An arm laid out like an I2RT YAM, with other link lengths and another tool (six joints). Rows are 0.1 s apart.
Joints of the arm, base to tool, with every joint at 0 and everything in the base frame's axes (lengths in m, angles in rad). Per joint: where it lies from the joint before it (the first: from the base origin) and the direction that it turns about. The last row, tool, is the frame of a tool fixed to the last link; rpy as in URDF.
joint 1: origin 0 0 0.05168 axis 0 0 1
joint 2: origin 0.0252 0.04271 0.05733 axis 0 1 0
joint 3: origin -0.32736 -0.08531 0 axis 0 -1 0
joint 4: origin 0.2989 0.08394 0.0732 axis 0 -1 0
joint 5: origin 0.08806 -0.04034 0.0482 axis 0 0 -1
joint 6: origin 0.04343 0 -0.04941 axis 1 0 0
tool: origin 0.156 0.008 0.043 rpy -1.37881 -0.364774 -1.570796
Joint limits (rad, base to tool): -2.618..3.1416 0..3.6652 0..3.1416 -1.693..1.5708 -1.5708..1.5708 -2.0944..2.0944
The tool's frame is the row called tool.
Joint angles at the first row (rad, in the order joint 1, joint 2, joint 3, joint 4, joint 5, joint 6):
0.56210, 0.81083, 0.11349, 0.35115, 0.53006, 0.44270
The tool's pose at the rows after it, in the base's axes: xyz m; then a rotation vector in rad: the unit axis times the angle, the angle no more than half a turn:
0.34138, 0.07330, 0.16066, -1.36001, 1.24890, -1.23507
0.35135, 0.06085, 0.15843, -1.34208, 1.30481, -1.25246
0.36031, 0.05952, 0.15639, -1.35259, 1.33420, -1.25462
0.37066, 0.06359, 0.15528, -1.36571, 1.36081, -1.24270
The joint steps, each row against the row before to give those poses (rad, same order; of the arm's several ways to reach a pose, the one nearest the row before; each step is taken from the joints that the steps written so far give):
-0.02365, 0.03125, 0.00306, 0.02094, 0.01449, 0.00687
-0.04694, 0.05460, 0.02212, 0.01343, -0.00383, 0.01868
-0.01446, 0.05494, 0.03167, -0.00346, 0.00004, 0.01070
-0.00116, 0.05985, 0.04387, -0.01530, -0.00002, 0.02021

